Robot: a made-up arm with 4 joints.
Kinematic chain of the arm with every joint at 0, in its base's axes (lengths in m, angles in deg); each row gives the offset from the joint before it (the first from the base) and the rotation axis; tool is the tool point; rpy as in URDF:
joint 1: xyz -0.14 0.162 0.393 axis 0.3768 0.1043 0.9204
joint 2: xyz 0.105 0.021 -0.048 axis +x
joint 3: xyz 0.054 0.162 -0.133 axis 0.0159 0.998 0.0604
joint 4: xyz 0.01 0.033 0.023 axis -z
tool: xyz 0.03 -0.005 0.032 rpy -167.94 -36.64 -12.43
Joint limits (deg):
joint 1: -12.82..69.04
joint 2: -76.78..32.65
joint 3: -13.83..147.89
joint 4: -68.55..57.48
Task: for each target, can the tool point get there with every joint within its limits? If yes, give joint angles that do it. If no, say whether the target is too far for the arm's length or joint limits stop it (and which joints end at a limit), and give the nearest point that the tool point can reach.
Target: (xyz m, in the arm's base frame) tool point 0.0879 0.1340 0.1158
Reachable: yes | joints -6.52 -58.57 54.70 2.98
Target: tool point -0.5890 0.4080 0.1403
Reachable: no: too far | nearest point -0.3309 0.4567 0.2572 | short by 0.287 m
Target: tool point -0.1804 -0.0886 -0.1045
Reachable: no: too far | nearest point -0.0029 -0.0030 0.0991 | short by 0.283 m
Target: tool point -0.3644 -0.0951 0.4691
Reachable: no: joint limits stop it (at a limit: joint 1, joint 2, joint 3) | nearest point -0.0024 -0.0176 0.1427 | short by 0.493 m
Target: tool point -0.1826 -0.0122 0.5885
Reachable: no: joint limits stop it (at a limit: joint 1, joint 2, joint 3, joint 4) | nearest point -0.2398 0.3895 0.4789 | short by 0.420 m
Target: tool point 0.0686 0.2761 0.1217
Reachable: yes | joints 6.37 -36.26 70.21 25.89
